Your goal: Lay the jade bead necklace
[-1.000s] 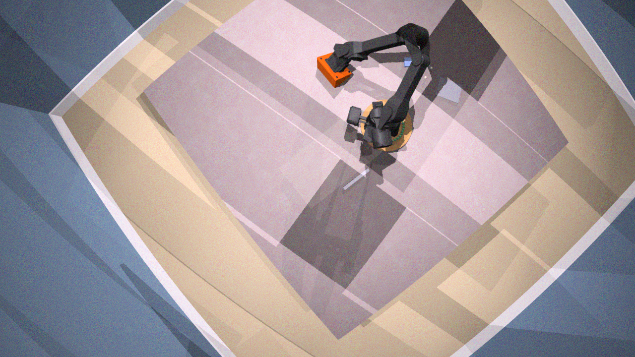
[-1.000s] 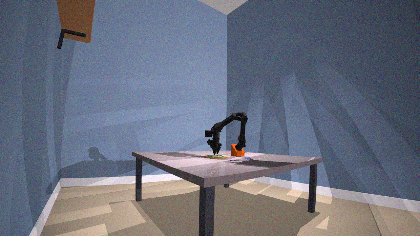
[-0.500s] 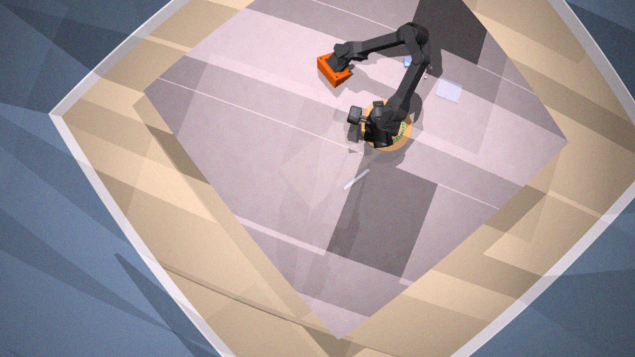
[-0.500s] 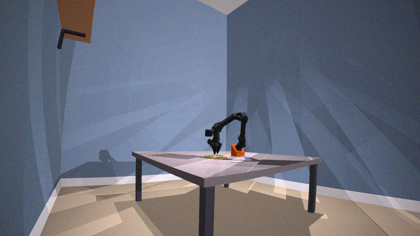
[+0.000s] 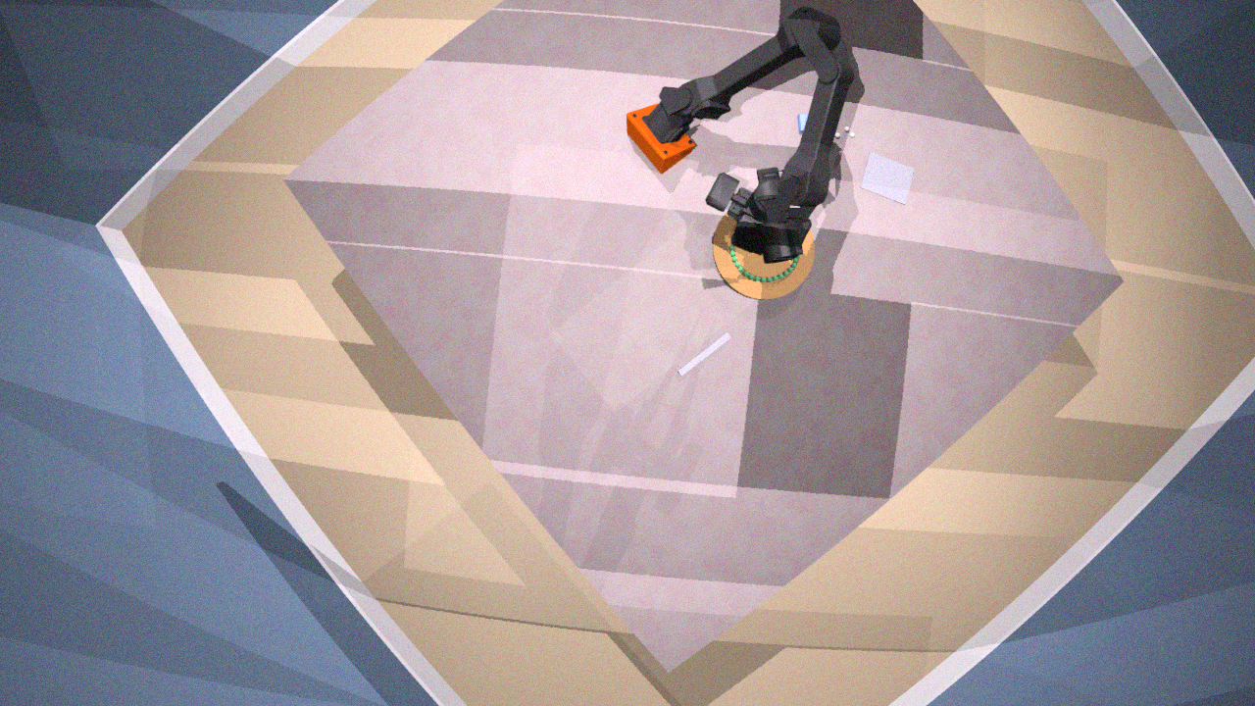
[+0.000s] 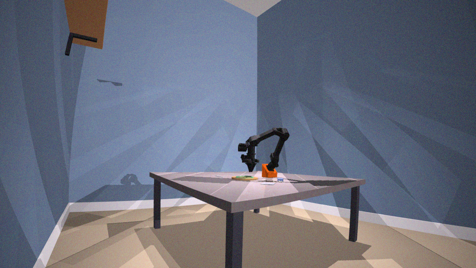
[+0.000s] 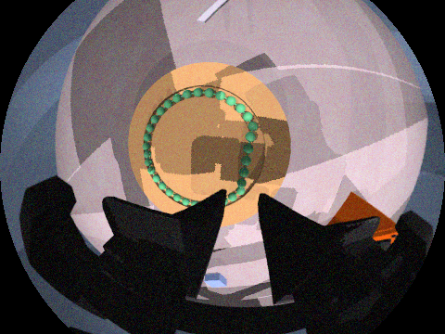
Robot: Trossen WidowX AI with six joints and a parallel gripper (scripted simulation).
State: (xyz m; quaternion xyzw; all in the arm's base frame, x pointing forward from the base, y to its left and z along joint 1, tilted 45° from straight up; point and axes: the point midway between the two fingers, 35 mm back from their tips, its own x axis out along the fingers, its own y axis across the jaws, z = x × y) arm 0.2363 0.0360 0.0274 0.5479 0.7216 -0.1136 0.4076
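Now: gripper tip 50 mm short of the round tan bead board and 40 mm above it. From my gripper tip the other things lie so: white strip 160 mm ahead, 210 mm to the right, 50 mm below; then pale square sheet 80 mm ahead, 300 mm to the left, 50 mm below; then blue cube 100 mm behind, 230 mm to the left, 40 mm below.
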